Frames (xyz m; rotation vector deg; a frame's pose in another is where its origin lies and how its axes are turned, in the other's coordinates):
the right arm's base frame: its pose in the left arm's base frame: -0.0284 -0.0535 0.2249 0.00 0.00 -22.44
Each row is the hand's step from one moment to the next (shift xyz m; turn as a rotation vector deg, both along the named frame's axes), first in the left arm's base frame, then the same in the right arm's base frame.
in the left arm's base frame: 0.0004 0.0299 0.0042 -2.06 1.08 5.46
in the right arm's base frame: -0.0110 0.0278 0.0042 -2.32 0.21 5.46
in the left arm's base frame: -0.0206 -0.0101 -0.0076 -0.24 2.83 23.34
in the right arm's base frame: -0.0152 -0.0172 -0.0076 -1.30 2.52 23.34
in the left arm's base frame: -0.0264 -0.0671 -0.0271 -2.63 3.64 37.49
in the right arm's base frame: 0.0012 -0.0721 -0.0271 -3.82 2.36 37.49
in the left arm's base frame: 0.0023 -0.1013 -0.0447 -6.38 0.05 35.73
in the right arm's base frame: 0.0408 -0.0928 -0.0447 -5.92 -2.39 35.73
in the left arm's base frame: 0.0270 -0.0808 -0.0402 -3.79 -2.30 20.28
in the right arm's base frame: 0.0558 -0.0644 -0.0402 -2.63 -3.57 20.28
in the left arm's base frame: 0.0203 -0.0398 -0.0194 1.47 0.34 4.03
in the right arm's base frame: 0.0340 -0.0290 -0.0194 1.23 0.88 4.03
